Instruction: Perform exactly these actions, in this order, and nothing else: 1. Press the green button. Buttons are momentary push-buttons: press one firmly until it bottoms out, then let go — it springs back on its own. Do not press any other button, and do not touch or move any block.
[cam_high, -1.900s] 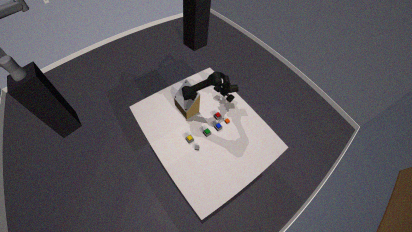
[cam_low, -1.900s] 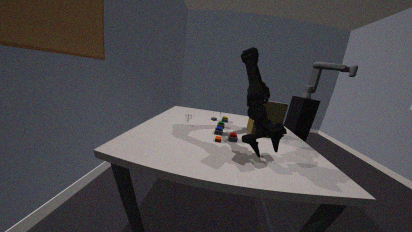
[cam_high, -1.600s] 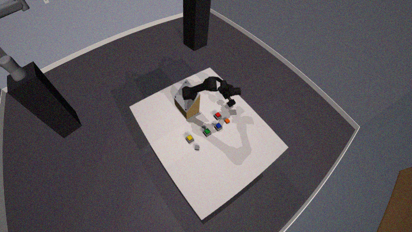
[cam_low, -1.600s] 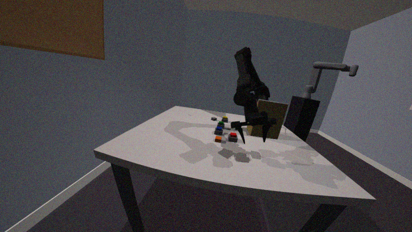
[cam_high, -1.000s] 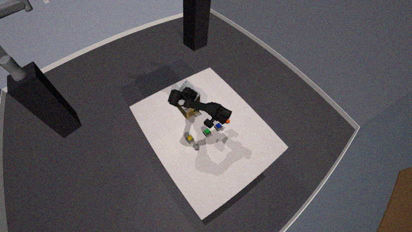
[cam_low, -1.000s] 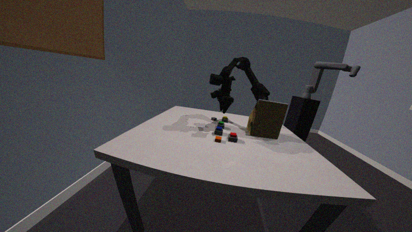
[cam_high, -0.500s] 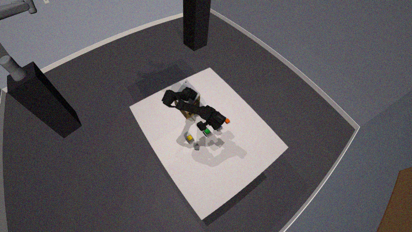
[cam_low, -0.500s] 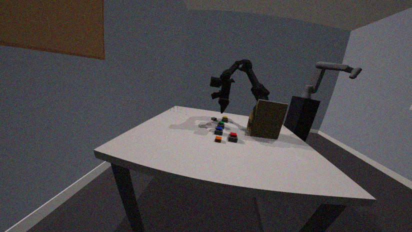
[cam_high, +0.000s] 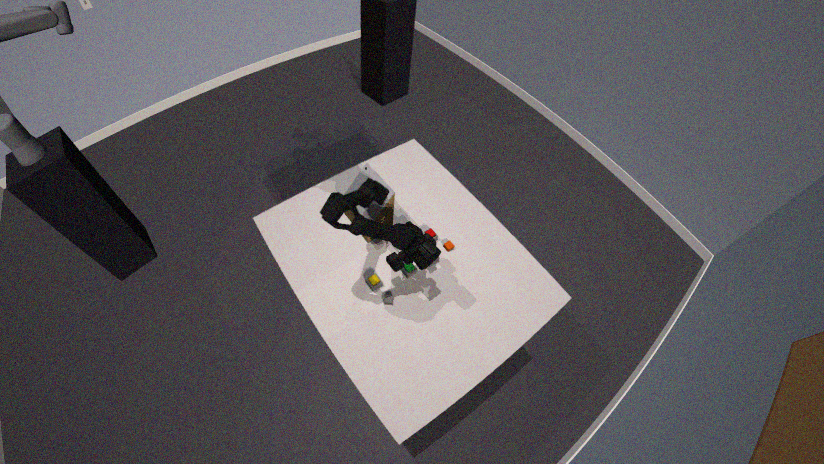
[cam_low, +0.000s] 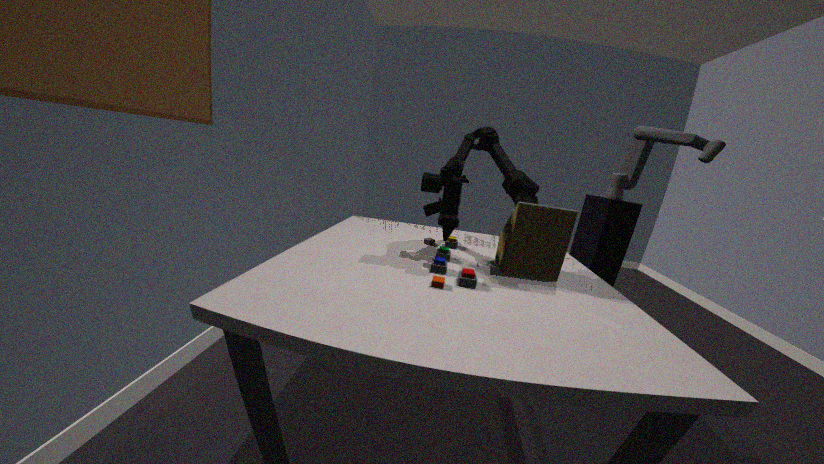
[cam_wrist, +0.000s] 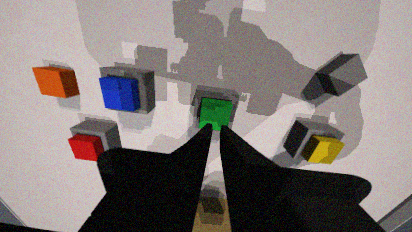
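The green button is 30 mm below my gripper tip. Round my gripper tip: dark grey block: 40 mm ahead, 140 mm to the right, 60 mm below; yellow button: 50 mm behind, 140 mm to the right, 30 mm below; blue button: 20 mm ahead, 100 mm to the left, 30 mm below.
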